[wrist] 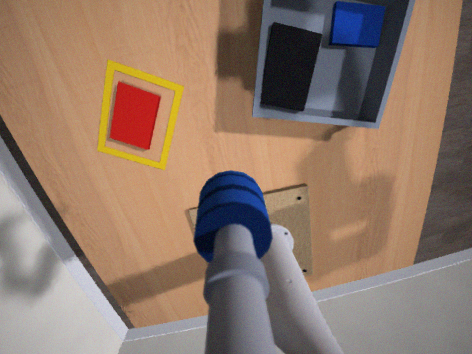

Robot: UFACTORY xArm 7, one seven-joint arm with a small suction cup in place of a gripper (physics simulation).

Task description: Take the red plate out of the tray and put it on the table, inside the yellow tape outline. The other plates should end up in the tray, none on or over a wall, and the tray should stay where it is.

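Frame: origin at the arm's base, x right, y up, z back, level; centimetres.
Where they show: hand at its tool point: (231, 200).
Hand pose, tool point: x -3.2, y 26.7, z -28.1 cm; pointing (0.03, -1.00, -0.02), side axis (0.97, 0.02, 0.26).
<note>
Things, the pixels of their top centre, and the offset from my tool point. "*": a spot on its surface instead. Level surfaces: height alone.
- red plate at its top centre: (133, 117) dx -15.3, dy -27.2, dz -8.2 cm
- yellow tape outline at a spot on its surface: (172, 127) * dx -9.3, dy -28.1, dz -4.6 cm
- grey tray at its top centre: (333, 51) dx +21.0, dy -23.2, dz -9.2 cm
- black plate at its top centre: (290, 69) dx +14.9, dy -26.9, dz -8.8 cm
- blue plate at its top centre: (358, 24) dx +28.6, dy -26.9, dz -13.1 cm
- table at its surface level: dy -28.2 cm
The red plate (134, 116) lies flat on the table, inside the yellow tape outline (172, 127), with wood showing between it and the tape. The grey tray (320, 119) stands at the upper right, its far end cut off by the view. In the tray, a black plate (291, 67) lies along the left wall and a blue plate (358, 25) lies near the right wall. My suction cup (231, 182) is blue, high above the table, and nothing hangs from it. It is open, apart from all the plates.
The arm's tan base plate (295, 212) lies at the lower middle, partly hidden behind the suction cup and a white arm link. The table (210, 150) ends at a dark edge on the left and dark floor on the right. Pale walls or borders run along the lower side.
</note>
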